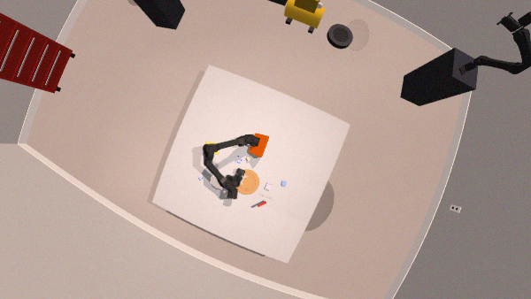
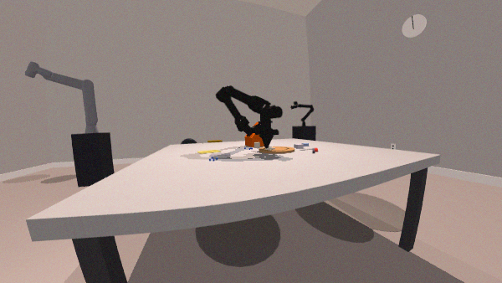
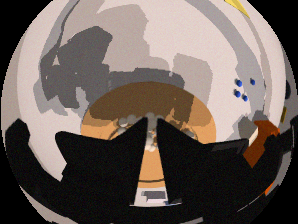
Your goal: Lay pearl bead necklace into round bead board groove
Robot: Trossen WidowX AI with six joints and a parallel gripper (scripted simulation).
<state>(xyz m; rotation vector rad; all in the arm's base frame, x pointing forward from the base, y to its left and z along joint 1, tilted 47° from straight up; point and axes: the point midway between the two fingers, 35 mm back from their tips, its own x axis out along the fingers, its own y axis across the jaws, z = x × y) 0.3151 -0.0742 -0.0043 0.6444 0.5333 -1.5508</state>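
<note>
The round tan bead board lies 60 mm to the left of my gripper tip and 10 mm below it. Round my gripper tip: tool (220 mm to the left, 140 mm ahead, 10 mm below); yellow pad (290 mm to the right, 170 mm behind, 20 mm below); white square (240 mm to the left, 20 mm behind, 10 mm below).
</note>
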